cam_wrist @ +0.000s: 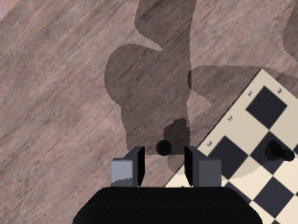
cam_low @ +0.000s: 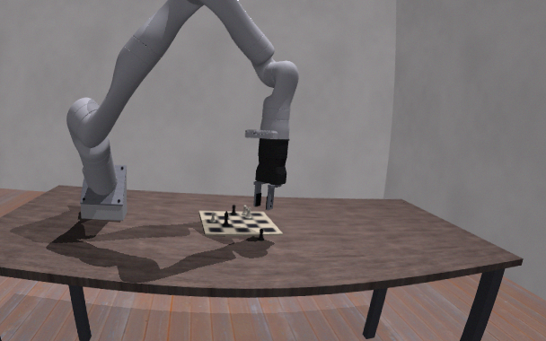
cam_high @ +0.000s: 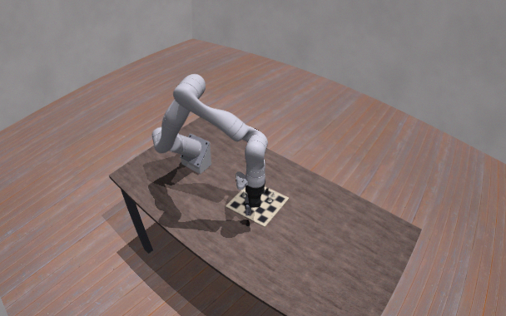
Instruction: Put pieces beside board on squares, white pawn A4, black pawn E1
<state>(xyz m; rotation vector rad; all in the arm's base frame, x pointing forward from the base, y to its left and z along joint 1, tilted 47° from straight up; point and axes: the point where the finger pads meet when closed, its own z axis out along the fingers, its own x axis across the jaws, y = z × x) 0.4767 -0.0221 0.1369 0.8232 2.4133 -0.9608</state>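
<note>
Right now the chessboard is 6 cm behind my hand, 13 cm to the left of it and 11 cm below it.
</note>
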